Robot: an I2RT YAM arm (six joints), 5 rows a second.
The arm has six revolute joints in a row. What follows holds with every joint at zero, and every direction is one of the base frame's. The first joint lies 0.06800 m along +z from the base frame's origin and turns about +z. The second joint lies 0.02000 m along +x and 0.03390 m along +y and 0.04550 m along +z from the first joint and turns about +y. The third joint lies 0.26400 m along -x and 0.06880 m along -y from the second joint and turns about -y. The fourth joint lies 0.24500 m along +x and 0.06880 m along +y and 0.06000 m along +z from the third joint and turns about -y. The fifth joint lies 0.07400 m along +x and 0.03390 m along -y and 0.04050 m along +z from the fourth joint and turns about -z. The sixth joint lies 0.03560 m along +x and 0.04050 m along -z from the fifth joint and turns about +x. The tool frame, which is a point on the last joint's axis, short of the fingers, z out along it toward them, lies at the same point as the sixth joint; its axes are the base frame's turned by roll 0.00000, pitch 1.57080 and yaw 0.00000 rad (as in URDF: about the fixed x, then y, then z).
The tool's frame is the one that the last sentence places.
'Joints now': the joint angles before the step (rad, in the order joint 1, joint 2, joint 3, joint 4, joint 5, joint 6). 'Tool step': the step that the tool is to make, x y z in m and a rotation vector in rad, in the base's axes. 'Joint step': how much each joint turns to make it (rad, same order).
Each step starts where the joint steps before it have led.
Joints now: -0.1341, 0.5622, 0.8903, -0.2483, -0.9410, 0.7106
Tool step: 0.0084, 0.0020, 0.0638, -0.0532, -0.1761, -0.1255
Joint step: 0.0659, 0.1427, 0.2499, 0.0049, 0.1846, -0.0917
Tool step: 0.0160, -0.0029, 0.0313, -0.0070, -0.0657, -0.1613
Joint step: 0.0252, 0.1058, 0.1413, -0.0022, 0.1818, -0.0531
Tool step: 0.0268, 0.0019, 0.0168, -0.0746, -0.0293, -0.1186
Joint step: 0.0487, 0.1178, 0.1132, -0.0236, 0.1482, -0.1224
